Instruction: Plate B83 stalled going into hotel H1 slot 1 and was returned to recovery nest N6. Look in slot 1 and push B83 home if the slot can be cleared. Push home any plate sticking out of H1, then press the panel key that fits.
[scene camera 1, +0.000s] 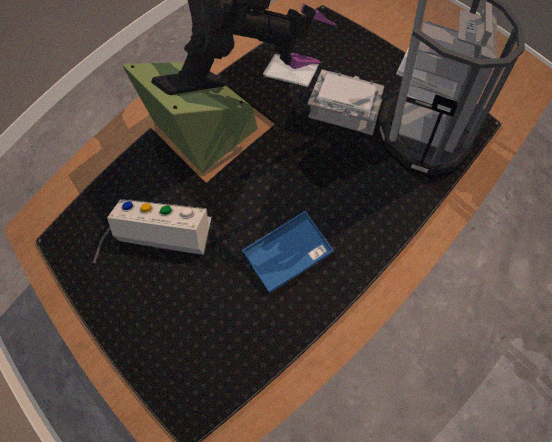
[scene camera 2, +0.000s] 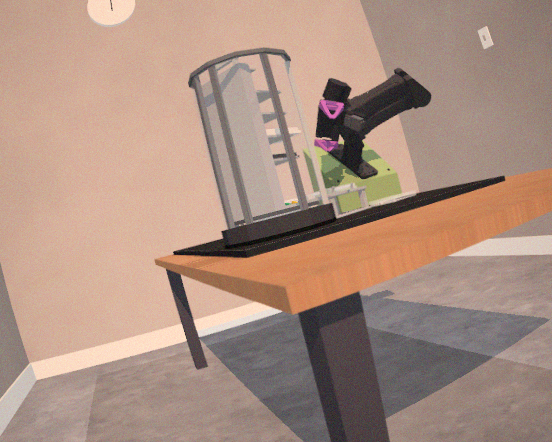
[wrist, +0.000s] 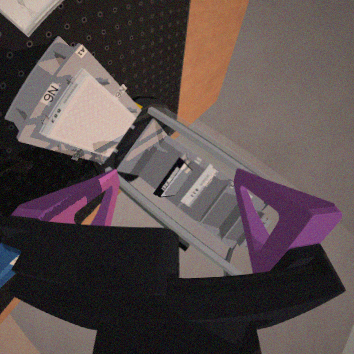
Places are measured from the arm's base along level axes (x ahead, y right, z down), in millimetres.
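Pixels of known places: gripper, fingertip midpoint: (scene camera 1: 327, 43) (scene camera 2: 329, 134) (wrist: 176, 175); arm's base, link origin: (scene camera 1: 189, 83) (scene camera 2: 351, 161).
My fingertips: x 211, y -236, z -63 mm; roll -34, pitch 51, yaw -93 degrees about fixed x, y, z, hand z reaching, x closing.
Note:
Ahead of a thing's pixels: the offset from my fingertips to its top centre. "spot": to the spot under its first point.
Plate B83 @[dx +52, dy -10, dz +140 mm] (scene camera 1: 347, 91) (wrist: 92, 117) is a pale plate resting in nest N6 @[spot: dx +67, dy +29, dz +209 mm] (scene camera 1: 342, 119) (wrist: 31, 90). Hotel H1 @[dx +249, dy -84, dz -199 mm] (scene camera 1: 407, 75) (scene camera 2: 227, 150) (wrist: 170, 220) is a grey tower of shelves inside a cage of posts. In the wrist view a white-edged plate @[dx +216, dy -76, dz -17 mm] (wrist: 199, 185) and, one level lower, a dark-edged item @[dx +229, dy -67, dz +39 mm] (wrist: 171, 177) show at its shelves. In scene camera 2 the white edge (scene camera 2: 289, 132) reaches past the shelves around it. I cannot tell which level is slot 1. My gripper (scene camera 1: 327, 43) (scene camera 2: 327, 127) (wrist: 176, 175) is open and empty, held above and in front of H1.
The white key panel @[dx -70, dy +508, dz +130 mm] (scene camera 1: 155, 234) has blue, yellow, green and white keys. A blue tray @[dx +181, dy +366, dz +196 mm] (scene camera 1: 287, 252) labelled LF lies to its right. A flat white piece @[dx -139, dy -22, dz +200 mm] (scene camera 1: 289, 71) (wrist: 30, 12) lies beside N6. A black square @[spot: dx +293, dy +34, dz -60 mm] (scene camera 1: 444, 105) on a thin stem stands at H1. The arm stands on a green block (scene camera 1: 175, 127).

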